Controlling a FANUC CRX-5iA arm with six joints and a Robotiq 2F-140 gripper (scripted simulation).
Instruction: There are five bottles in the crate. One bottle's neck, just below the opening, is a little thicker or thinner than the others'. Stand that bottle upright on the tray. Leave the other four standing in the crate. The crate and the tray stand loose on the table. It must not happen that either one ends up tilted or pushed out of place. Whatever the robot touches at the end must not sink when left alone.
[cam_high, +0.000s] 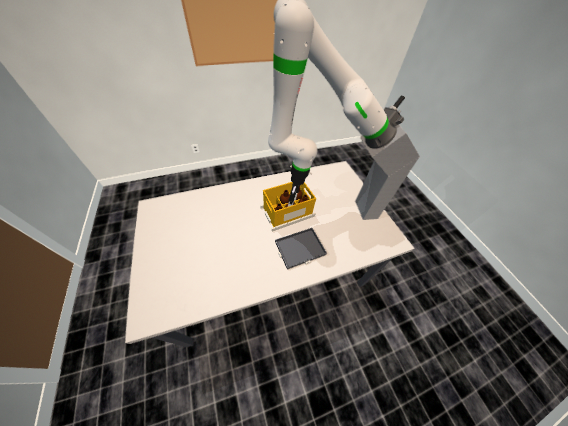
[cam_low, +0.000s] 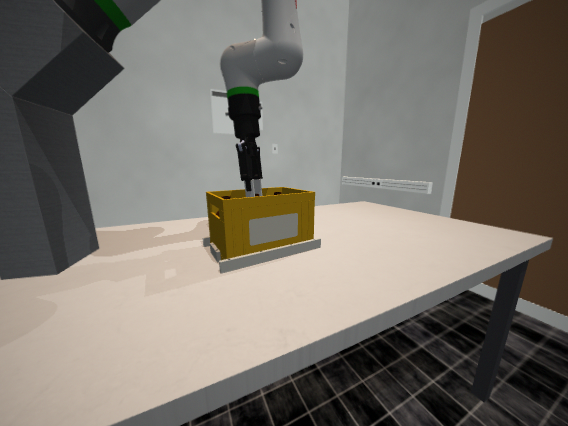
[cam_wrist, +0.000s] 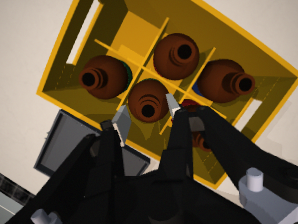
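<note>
Right now my hand is 9 cm above the brown bottle. The rest, counted from my hand: crate: 9 cm below, 5 cm to the right, 1 cm behind; dark grey tray: 21 cm to the left, 16 cm below, 10 cm ahead.
</note>
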